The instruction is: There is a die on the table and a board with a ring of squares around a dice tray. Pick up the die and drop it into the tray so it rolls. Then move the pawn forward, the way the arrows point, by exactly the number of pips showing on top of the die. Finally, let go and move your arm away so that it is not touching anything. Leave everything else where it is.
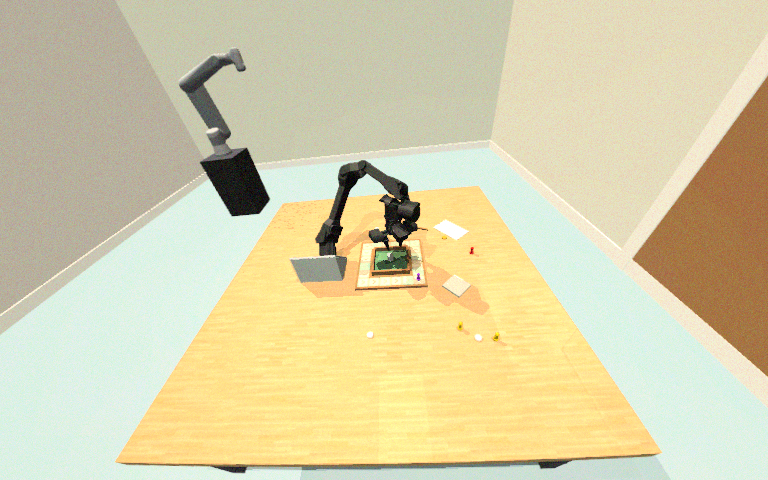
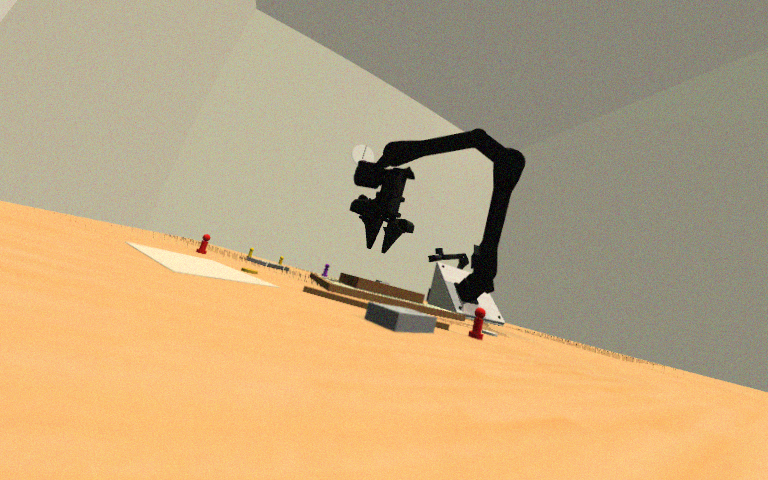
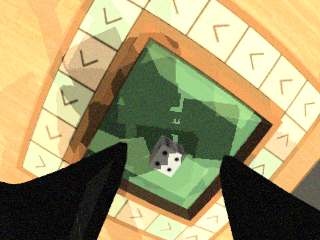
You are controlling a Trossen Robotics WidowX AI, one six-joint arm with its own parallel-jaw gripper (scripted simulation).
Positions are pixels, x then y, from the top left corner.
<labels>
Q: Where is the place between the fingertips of the gripper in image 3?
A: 174, 157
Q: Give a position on a white sheet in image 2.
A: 179, 263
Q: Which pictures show the grey block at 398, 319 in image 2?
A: Image 2 only.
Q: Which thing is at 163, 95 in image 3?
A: A green dice tray.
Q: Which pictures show the gripper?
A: Image 1, image 2 and image 3: all of them.
</labels>
